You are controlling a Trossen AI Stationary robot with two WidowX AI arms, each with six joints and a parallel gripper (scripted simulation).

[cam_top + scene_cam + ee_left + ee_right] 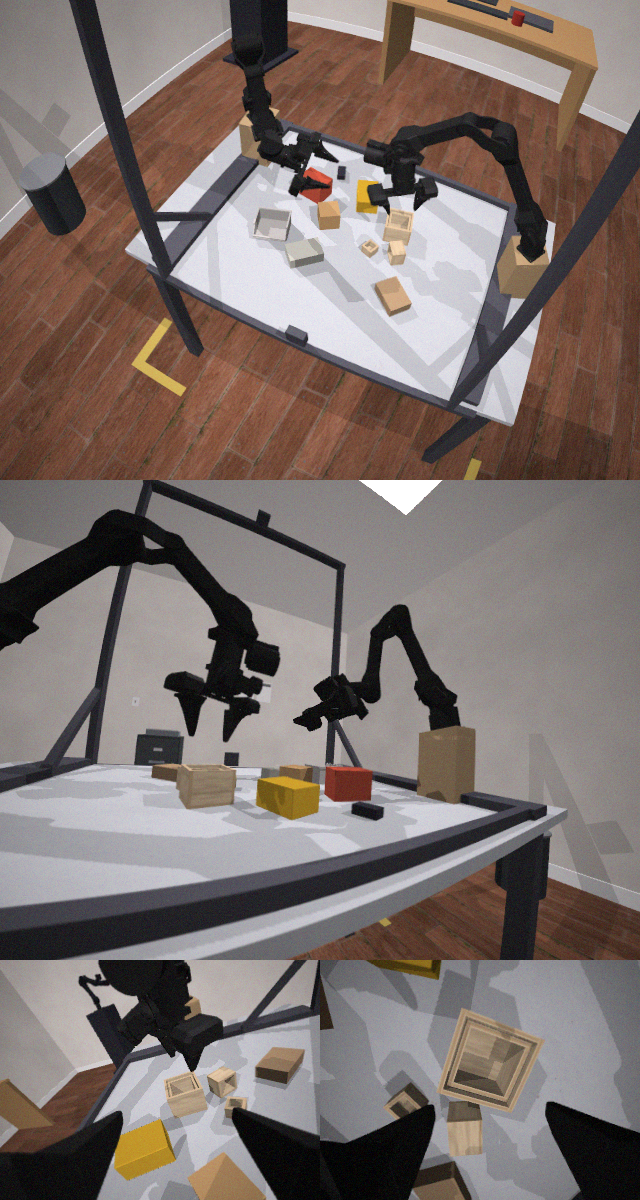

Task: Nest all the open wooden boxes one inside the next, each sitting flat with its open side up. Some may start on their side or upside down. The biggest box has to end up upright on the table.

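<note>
My left hand is 1 cm past the tan cube, 3 cm to the left of it and 16 cm above it. The rest, counted from my left hand: red block (7 cm ahead, 7 cm to the left, 16 cm below); grey block (15 cm behind, 5 cm to the right, 17 cm below); white tray (13 cm behind, 8 cm to the left, 16 cm below).
Now: right hand 190 mm past the flat tan block, 130 mm above it and 100 mm to the left of it. Also, from my right hand: red block 290 mm to the left, 110 mm below, 10 mm ahead; then tan cube 190 mm to the left, 120 mm below, 70 mm behind; then grey block 210 mm behind, 170 mm to the left, 130 mm below.
</note>
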